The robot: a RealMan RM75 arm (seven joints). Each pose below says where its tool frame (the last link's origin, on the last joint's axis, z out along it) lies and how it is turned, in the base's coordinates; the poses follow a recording.
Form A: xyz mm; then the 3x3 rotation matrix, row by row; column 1 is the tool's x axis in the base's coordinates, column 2 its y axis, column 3 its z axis. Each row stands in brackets.
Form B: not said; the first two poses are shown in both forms.
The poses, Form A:
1: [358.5 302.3 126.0], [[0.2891 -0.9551 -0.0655], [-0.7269 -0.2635 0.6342], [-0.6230 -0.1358 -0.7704]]
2: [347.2 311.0 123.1], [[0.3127 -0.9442 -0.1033], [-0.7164 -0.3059 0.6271], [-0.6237 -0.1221 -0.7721]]
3: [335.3 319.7 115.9], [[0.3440 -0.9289 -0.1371], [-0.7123 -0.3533 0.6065], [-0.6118 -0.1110 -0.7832]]
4: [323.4 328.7 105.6], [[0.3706 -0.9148 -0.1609], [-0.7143 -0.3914 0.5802], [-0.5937 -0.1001 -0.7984]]
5: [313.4 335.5 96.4], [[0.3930 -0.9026 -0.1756], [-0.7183 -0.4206 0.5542], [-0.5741 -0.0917 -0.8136]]
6: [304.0 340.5 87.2], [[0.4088 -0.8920 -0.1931], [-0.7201 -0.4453 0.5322], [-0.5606 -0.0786 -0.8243]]
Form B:
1: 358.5 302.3 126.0 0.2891 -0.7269 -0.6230 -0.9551 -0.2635 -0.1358
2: 347.2 311.0 123.1 0.3127 -0.7164 -0.6237 -0.9442 -0.3059 -0.1221
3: 335.3 319.7 115.9 0.3440 -0.7123 -0.6118 -0.9289 -0.3533 -0.1110
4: 323.4 328.7 105.6 0.3706 -0.7143 -0.5937 -0.9148 -0.3914 -0.1001
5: 313.4 335.5 96.4 0.3930 -0.7183 -0.5741 -0.9026 -0.4206 -0.0917
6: 304.0 340.5 87.2 0.4088 -0.7201 -0.5606 -0.8920 -0.4453 -0.0786
